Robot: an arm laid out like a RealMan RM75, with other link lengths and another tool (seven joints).
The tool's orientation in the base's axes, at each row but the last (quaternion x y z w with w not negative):
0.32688, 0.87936, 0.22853, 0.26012
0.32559, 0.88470, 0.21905, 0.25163
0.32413, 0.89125, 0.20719, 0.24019
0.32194, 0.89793, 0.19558, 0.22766
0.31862, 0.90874, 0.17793, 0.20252
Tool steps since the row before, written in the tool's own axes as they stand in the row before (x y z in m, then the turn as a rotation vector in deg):
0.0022, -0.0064, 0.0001, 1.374, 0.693, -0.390
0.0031, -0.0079, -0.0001, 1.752, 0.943, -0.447
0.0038, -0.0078, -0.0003, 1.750, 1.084, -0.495
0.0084, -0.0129, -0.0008, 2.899, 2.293, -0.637
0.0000, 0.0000, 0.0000, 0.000, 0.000, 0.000
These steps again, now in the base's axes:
-0.0043, -0.0028, -0.0044, -0.815, 1.335, 0.270
-0.0058, -0.0034, -0.0052, -0.982, 1.755, 0.337
-0.0065, -0.0030, -0.0050, -0.940, 1.843, 0.450
-0.0125, -0.0038, -0.0081, -1.217, 3.446, 0.844
0.0000, 0.0000, 0.0000, 0.000, 0.000, 0.000

